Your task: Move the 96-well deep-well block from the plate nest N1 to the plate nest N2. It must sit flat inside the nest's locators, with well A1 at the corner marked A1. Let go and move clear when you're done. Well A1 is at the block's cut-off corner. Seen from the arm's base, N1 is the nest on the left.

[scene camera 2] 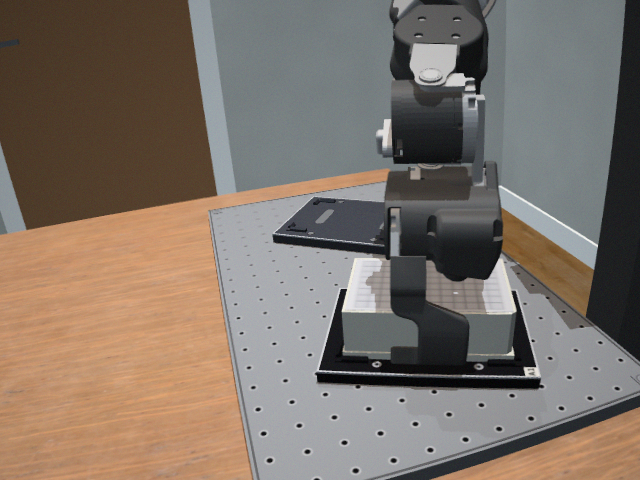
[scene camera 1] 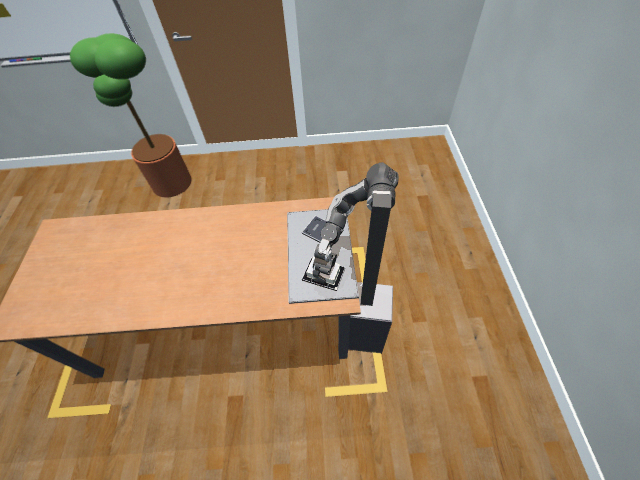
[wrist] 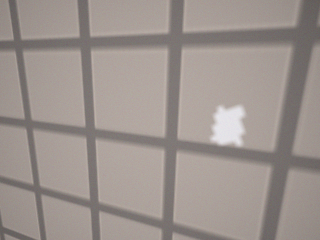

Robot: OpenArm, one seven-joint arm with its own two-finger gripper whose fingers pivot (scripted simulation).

Labels:
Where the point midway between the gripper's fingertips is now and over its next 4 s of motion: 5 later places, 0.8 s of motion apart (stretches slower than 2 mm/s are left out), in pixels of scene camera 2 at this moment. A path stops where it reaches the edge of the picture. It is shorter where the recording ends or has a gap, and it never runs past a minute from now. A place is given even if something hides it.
My gripper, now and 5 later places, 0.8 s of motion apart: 427, 326; 428, 290; 424, 218; 409, 201; 378, 171; 370, 161

